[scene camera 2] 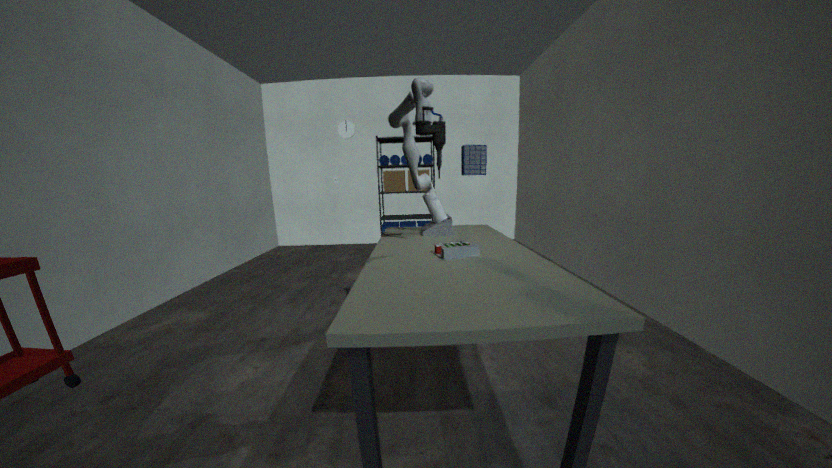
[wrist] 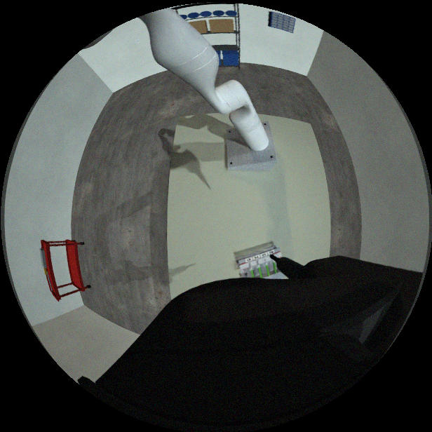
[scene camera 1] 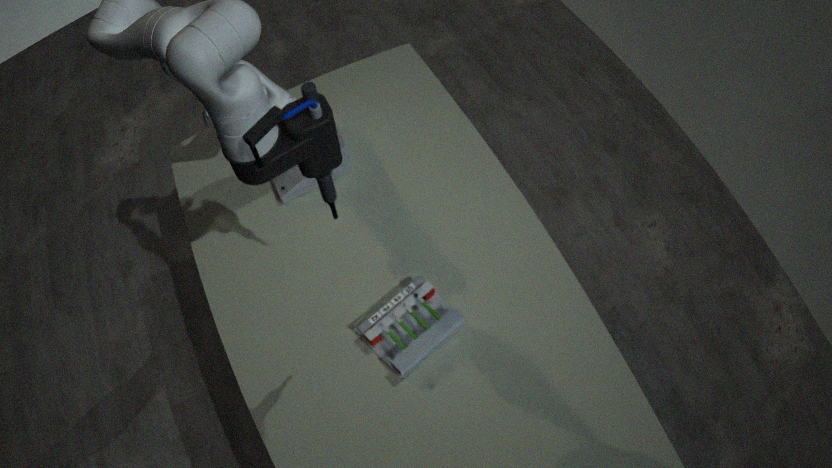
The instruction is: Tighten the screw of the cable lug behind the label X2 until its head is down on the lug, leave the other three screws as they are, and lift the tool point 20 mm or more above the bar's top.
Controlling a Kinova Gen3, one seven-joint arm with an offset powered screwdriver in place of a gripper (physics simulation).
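Seen in the pictures: hand at its tool point: (scene camera 2: 439, 178) (scene camera 1: 335, 217); arm's base at its link origin: (scene camera 2: 440, 219).
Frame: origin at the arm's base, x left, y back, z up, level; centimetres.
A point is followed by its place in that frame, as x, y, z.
The black powered screwdriver (scene camera 1: 335, 217) {-4.6, -41.4, 27.7} (scene camera 2: 439, 176) {-4.4, -41.4, 28.3} (wrist: 273, 257) points its bit downward in both scene views. Its tip is high above the table, apart from the terminal block. It has no fingers. The grey terminal block (scene camera 1: 429, 344) {3.4, -58.7, -4.0} (scene camera 2: 462, 252) {4.4, -58.7, -6.4} lies on the table, with green cables (scene camera 1: 408, 330) {0.9, -54.1, -3.8} (wrist: 267, 270) running into its lugs. A white label strip (scene camera 1: 392, 303) {0.5, -47.0, -4.6} (wrist: 256, 259) runs along its back; the print is too blurred to pick out X2 for certain. Screw heads are too small to judge their height. In the wrist view the bit overlaps the strip's right end.
The pale table (scene camera 1: 494, 261) {25.5, -46.6, -8.8} (scene camera 2: 442, 302) {-9.0, -101.7, -8.8} (wrist: 215, 215) carries the arm's grey base plate (scene camera 1: 290, 189) {-9.8, -10.3, -4.7} (scene camera 2: 437, 229) {-3.2, -10.3, -4.6} (wrist: 250, 161). The block has red end parts (scene camera 1: 375, 339) {-6.0, -52.5, -5.3} (scene camera 2: 438, 249) {-6.1, -52.6, -6.3}. A red cart (scene camera 2: 34, 363) (wrist: 75, 265) stands on the floor at the left. A shelf rack (scene camera 2: 405, 139) stands behind the arm.
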